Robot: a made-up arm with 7 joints. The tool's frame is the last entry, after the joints. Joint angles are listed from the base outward. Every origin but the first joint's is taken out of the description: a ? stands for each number. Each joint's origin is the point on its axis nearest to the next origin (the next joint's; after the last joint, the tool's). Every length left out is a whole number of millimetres.
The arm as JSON. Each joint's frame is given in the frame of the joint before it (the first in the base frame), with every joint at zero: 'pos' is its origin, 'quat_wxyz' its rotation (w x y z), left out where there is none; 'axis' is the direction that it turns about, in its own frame. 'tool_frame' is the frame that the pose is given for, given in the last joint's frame.
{
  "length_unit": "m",
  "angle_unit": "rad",
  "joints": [
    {
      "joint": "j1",
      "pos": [
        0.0,
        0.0,
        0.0
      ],
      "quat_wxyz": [
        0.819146,
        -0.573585,
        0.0,
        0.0
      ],
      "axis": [
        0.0,
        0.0,
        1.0
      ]
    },
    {
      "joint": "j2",
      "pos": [
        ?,
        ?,
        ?
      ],
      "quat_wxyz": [
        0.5,
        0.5,
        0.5,
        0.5
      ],
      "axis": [
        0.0,
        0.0,
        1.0
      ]
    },
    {
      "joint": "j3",
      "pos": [
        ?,
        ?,
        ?
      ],
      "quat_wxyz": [
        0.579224,
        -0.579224,
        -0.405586,
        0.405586
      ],
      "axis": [
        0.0,
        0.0,
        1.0
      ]
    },
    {
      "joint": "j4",
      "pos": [
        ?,
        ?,
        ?
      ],
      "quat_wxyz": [
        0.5,
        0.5,
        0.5,
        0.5
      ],
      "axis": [
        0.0,
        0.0,
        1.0
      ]
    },
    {
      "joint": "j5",
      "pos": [
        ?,
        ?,
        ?
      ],
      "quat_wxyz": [
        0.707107,
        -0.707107,
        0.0,
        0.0
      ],
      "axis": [
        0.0,
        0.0,
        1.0
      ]
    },
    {
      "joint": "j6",
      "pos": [
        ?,
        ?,
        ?
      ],
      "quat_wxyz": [
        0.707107,
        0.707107,
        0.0,
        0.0
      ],
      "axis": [
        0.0,
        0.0,
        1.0
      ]
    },
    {
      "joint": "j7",
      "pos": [
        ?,
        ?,
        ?
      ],
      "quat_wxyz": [
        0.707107,
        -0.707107,
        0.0,
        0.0
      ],
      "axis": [
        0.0,
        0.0,
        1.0
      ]
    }
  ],
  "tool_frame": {
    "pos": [
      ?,
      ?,
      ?
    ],
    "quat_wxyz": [
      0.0,
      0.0,
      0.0,
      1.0
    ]
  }
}
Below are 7 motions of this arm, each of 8 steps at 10 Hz.
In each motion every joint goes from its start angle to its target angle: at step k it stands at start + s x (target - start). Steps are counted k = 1, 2, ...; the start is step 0. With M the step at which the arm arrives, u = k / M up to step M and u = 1 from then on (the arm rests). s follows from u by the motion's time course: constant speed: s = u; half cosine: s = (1 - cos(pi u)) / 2; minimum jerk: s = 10 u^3 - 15 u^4 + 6 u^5.
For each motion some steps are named. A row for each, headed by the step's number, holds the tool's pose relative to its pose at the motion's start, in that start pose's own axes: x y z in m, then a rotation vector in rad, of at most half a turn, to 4 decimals.
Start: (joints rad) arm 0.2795 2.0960 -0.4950 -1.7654 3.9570 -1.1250 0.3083
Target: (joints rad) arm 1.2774 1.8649 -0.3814 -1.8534 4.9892 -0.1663 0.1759
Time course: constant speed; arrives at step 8
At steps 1, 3, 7, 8:
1: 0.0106 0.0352 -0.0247 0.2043 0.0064 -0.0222
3: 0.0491 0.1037 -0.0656 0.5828 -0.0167 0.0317
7: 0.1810 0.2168 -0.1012 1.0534 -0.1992 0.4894
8: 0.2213 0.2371 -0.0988 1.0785 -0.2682 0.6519

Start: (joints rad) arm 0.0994 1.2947 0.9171 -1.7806 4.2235 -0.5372 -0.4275
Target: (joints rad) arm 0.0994 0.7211 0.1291 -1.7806 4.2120 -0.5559 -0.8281
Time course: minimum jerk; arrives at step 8
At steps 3, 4, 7, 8:
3: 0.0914 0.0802 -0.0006 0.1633 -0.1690 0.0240
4: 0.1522 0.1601 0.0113 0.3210 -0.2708 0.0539
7: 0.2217 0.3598 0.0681 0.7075 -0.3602 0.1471
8: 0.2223 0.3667 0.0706 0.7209 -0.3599 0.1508

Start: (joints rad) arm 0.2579 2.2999 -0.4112 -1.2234 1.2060 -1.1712 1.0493
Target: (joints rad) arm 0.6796 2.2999 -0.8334 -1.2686 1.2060 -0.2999 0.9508
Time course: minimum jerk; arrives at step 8
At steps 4, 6, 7, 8:
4: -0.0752 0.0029 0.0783 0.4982 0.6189 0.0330
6: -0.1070 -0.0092 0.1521 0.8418 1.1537 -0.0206
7: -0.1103 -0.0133 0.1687 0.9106 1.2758 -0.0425
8: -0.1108 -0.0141 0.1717 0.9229 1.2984 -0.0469

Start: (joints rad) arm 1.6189 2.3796 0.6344 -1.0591 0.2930 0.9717 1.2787
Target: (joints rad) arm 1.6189 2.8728 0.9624 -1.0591 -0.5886 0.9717 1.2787
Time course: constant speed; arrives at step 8
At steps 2, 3, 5, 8:
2: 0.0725 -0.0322 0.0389 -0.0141 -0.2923 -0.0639
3: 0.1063 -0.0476 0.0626 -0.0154 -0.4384 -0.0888
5: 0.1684 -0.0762 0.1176 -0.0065 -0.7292 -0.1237
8: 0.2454 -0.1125 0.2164 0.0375 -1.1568 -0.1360

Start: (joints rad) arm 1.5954 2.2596 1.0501 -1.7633 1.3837 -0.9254 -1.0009
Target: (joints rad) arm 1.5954 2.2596 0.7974 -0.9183 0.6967 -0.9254 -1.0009
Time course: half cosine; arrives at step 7
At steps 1, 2, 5, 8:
1: -0.0102 0.0038 0.0059 -0.0186 0.0091 -0.0499
2: -0.0370 0.0160 0.0240 -0.0791 0.0350 -0.1881
5: -0.1182 0.1000 0.1221 -0.4930 0.1551 -0.7592
8: -0.1279 0.1333 0.1523 -0.6584 0.1927 -0.9088

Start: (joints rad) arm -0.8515 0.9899 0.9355 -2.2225 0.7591 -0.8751 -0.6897
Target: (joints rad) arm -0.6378 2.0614 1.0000 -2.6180 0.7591 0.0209 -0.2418
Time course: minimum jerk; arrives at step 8
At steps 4, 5, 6, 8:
4: 0.0173 -0.0558 -0.1610 -0.6434 -0.1774 0.4060
5: 0.0507 -0.0936 -0.2094 -0.9529 -0.2382 0.5219
6: 0.0835 -0.1222 -0.2345 -1.1900 -0.2822 0.5763
8: 0.1052 -0.1381 -0.2447 -1.3311 -0.3094 0.5937

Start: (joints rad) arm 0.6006 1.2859 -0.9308 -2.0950 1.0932 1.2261 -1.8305
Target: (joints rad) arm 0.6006 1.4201 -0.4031 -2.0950 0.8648 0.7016 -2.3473
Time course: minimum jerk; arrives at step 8
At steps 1, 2, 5, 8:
1: -0.0015 -0.0002 0.0026 0.0105 0.0132 -0.0070
2: -0.0094 -0.0014 0.0167 0.0651 0.0872 -0.0469
5: -0.0480 -0.0149 0.1266 0.3278 0.6869 -0.3863
8: -0.0542 -0.0230 0.1786 0.3680 0.9834 -0.5588

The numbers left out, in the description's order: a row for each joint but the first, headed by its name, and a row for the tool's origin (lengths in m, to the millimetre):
j2: 0.0 0.0 0.0
j3: 0.361 -0.131 0.0
j4: 0.0 -0.043 0.0
j5: 0.034 -0.277 0.0
j6: 0.0 0.0 0.0
j7: 0.0 0.0 0.0
tool: 0.0 0.0 0.0

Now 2 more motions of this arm.
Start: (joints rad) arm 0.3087 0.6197 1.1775 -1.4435 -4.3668 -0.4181 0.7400
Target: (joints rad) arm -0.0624 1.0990 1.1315 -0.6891 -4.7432 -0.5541 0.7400
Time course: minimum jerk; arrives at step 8
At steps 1, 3, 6, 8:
1: -0.0014 0.0015 -0.0028 -0.0019 -0.0032 -0.0043
3: -0.0266 0.0217 -0.0464 -0.0330 -0.0551 -0.0746
6: -0.0948 0.0311 -0.1374 -0.1064 -0.1845 -0.2453
8: -0.1057 0.0273 -0.1500 -0.1171 -0.2074 -0.2732

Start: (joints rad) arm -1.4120 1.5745 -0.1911 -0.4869 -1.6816 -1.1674 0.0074
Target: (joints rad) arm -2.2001 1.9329 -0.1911 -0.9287 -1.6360 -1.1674 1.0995
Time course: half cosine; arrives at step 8
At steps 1, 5, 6, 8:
1: -0.0072 0.0076 0.0132 0.0268 0.0286 0.0299
5: -0.0502 0.0523 0.2749 0.5930 0.3742 0.5527
6: -0.0365 0.0386 0.3381 0.7583 0.4149 0.6774
8: -0.0165 0.0190 0.3902 0.9136 0.4354 0.7857

